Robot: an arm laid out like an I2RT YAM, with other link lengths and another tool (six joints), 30 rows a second.
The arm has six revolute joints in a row. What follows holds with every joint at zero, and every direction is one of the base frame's.
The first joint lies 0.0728 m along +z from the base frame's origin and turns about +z.
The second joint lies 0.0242 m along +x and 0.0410 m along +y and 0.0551 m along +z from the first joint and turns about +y.
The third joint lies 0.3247 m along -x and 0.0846 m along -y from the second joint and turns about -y.
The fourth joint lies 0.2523 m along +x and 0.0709 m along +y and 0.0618 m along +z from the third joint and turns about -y.
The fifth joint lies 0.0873 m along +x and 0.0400 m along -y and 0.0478 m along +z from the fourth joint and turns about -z.
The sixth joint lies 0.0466 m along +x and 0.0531 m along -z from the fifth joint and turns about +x.
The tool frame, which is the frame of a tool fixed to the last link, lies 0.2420 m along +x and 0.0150 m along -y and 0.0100 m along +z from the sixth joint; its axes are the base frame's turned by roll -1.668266, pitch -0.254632 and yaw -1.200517 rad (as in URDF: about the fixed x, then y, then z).
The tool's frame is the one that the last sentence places.
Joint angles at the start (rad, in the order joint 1, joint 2, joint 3, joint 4, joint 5, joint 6):
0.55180 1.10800 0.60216 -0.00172 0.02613 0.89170
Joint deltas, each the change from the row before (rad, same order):
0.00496 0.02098 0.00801 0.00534 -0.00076 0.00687
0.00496 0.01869 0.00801 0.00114 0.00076 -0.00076
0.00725 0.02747 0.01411 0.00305 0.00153 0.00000
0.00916 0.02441 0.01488 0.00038 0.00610 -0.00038
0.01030 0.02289 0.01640 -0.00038 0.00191 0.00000
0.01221 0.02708 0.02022 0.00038 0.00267 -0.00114
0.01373 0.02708 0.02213 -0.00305 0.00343 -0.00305
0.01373 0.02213 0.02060 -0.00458 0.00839 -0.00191
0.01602 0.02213 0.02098 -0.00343 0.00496 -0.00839
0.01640 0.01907 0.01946 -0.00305 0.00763 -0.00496
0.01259 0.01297 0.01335 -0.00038 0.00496 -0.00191
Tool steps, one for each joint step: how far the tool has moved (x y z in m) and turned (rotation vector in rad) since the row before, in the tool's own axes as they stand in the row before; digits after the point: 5 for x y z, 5 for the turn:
-0.00005 0.00202 0.00504 -0.00705 0.00028 0.00717
0.00050 0.00228 0.00424 -0.01035 0.00268 0.00017
-0.00025 0.00176 0.00657 -0.01172 0.00215 0.00018
-0.00053 0.00106 0.00588 -0.00968 0.00384 -0.00211
-0.00266 0.00116 0.00636 -0.01081 -0.00167 -0.00194
-0.00352 0.00075 0.00775 -0.01170 -0.00261 -0.00396
-0.00391 0.00120 0.00789 -0.01407 -0.00217 -0.00614
-0.00344 0.00016 0.00641 -0.00948 0.00076 -0.00668
-0.00551 0.00082 0.00731 -0.01380 -0.00456 -0.01333
-0.00555 0.00025 0.00655 -0.00983 -0.00380 -0.01133
-0.00480 0.00007 0.00488 -0.00570 -0.00484 -0.00725

